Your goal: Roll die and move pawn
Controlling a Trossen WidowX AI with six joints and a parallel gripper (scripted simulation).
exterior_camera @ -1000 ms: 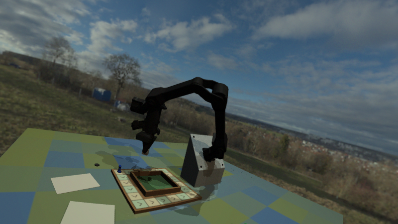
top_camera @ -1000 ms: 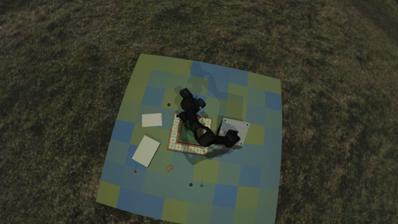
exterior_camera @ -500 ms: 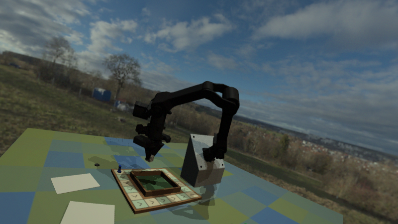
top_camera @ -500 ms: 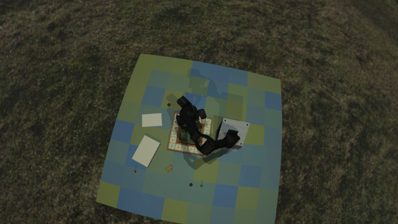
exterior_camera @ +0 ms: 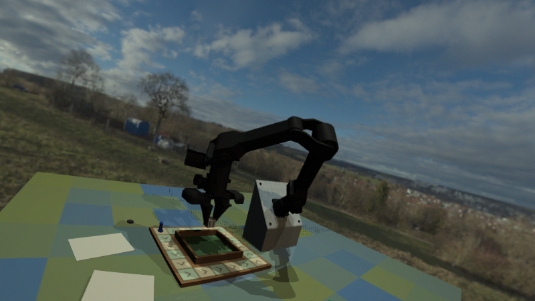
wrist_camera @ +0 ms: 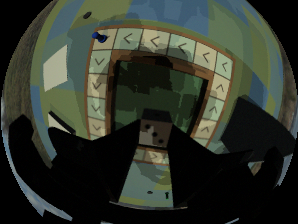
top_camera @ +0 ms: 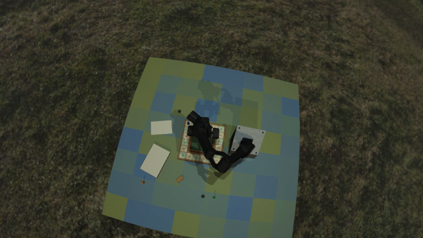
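The blue pawn lies 12 cm ahead of my gripper tip, 10 cm to the right of it and 6 cm below it. Also, from my gripper tip: white die right at my gripper tip; then green pawn 15 cm behind, 36 cm to the left, 8 cm below; then tan block 9 cm ahead, 29 cm to the left, 9 cm below.
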